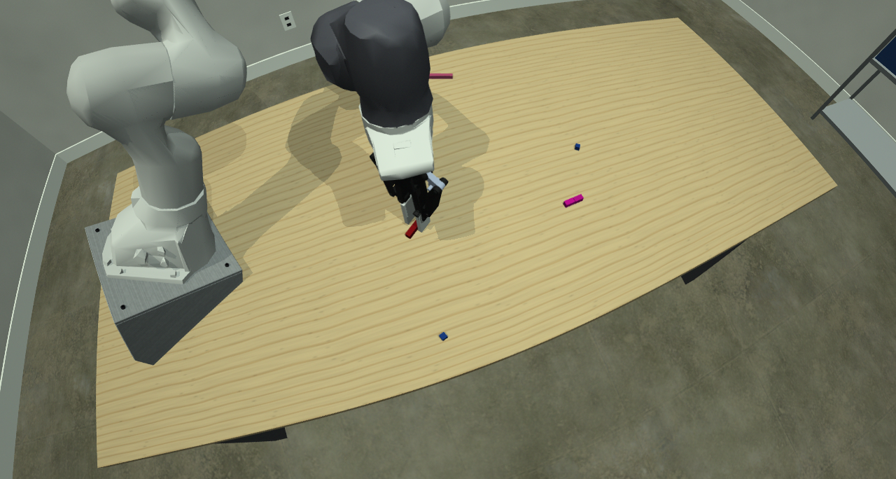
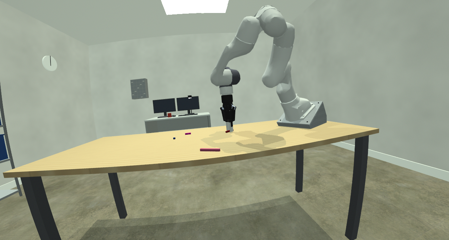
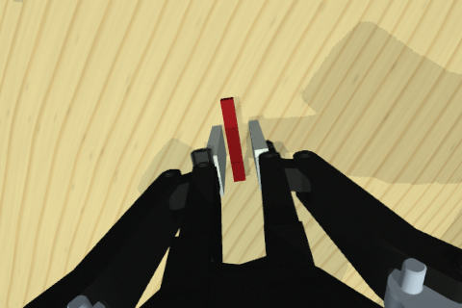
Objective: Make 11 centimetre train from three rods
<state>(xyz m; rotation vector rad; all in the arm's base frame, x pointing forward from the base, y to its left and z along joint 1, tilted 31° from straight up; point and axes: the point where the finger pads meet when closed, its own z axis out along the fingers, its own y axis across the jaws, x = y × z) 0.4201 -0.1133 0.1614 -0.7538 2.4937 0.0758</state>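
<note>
The red rod lies 30 mm below my hand. From my hand the other things lie so: pink rod: 150 mm ahead, 370 mm to the left, 30 mm below.
</note>
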